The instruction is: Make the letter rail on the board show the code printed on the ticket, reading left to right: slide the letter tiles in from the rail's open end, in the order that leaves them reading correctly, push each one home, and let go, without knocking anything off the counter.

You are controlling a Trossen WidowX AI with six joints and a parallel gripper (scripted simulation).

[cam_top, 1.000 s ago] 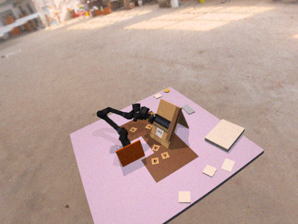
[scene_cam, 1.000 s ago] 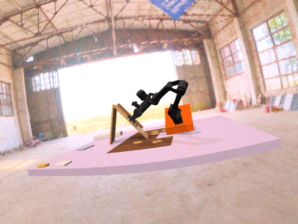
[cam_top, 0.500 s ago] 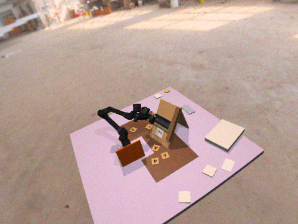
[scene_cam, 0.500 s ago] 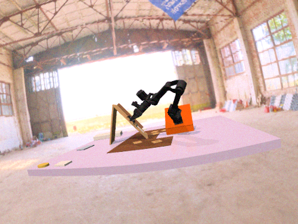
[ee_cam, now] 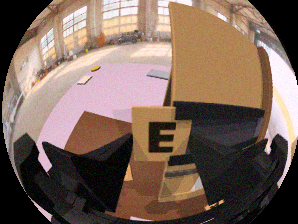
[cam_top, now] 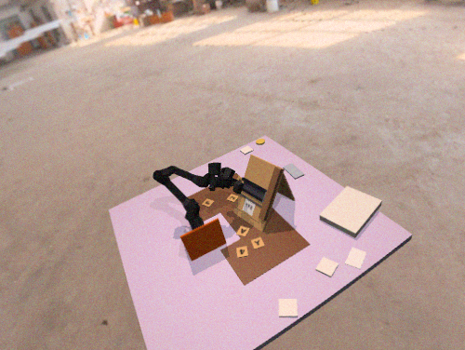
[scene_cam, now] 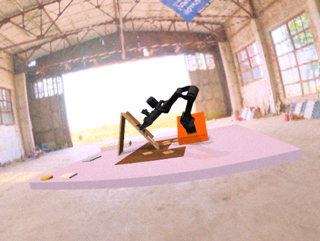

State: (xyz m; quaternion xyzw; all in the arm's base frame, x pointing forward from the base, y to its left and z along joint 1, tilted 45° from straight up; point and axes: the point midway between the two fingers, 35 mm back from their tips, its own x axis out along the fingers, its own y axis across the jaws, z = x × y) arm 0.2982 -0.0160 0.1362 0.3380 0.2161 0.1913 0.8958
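Now: the white ticket 3 cm behind my gripper tip, 12 cm to the right of it and 8 cm below it. Round my gripper tip: cream slab 39 cm ahead, 46 cm to the right, 14 cm below; then brown mat 13 cm behind, 10 cm to the right, 15 cm below; then grey plate 40 cm ahead, 3 cm to the left, 15 cm below.
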